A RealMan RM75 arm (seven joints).
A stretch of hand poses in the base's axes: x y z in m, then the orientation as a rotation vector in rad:
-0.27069, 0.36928, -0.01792, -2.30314, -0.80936, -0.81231
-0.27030, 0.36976, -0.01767, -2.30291, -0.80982, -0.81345
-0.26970, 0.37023, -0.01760, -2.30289, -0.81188, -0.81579
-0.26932, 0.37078, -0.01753, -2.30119, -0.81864, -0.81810
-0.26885, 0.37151, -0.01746, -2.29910, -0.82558, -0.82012
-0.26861, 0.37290, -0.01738, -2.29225, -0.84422, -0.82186
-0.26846, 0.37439, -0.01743, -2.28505, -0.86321, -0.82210
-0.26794, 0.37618, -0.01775, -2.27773, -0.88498, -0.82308
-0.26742, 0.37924, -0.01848, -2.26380, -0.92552, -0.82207
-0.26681, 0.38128, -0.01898, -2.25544, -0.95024, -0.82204
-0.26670, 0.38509, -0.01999, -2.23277, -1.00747, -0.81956
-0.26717, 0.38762, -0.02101, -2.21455, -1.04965, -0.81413
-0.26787, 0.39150, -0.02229, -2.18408, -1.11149, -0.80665
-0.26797, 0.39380, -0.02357, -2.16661, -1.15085, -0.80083
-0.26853, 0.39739, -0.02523, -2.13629, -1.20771, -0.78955
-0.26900, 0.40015, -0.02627, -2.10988, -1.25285, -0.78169
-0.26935, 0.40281, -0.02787, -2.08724, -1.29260, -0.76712
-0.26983, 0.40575, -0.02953, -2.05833, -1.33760, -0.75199
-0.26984, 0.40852, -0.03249, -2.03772, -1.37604, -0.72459
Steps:
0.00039, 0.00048, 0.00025, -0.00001, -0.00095, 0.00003
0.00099, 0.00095, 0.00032, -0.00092, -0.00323, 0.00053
0.00137, 0.00150, 0.00039, -0.00253, -0.00684, 0.00442
0.00184, 0.00223, 0.00046, -0.00390, -0.01031, 0.00866
0.00208, 0.00362, 0.00054, -0.00664, -0.01699, 0.02165
0.00223, 0.00511, 0.00049, -0.00935, -0.02273, 0.03539
0.00275, 0.00690, 0.00017, -0.01337, -0.02986, 0.05046
0.00327, 0.00996, -0.00056, -0.02101, -0.04124, 0.07934
0.00388, 0.01200, -0.00106, -0.02602, -0.04868, 0.09662
0.00399, 0.01581, -0.00207, -0.03562, -0.06448, 0.13859
0.00352, 0.01834, -0.00309, -0.04215, -0.07383, 0.17109
0.00282, 0.02222, -0.00437, -0.04979, -0.08839, 0.22007
0.00272, 0.02452, -0.00565, -0.05688, -0.09708, 0.25043
0.00216, 0.02811, -0.00731, -0.06409, -0.10814, 0.29738
0.00169, 0.03087, -0.00835, -0.06883, -0.11811, 0.33527
0.00134, 0.03353, -0.00995, -0.07427, -0.12166, 0.37057
0.00086, 0.03647, -0.01161, -0.07867, -0.12710, 0.41161
0.00085, 0.03924, -0.01457, -0.08666, -0.12147, 0.44900

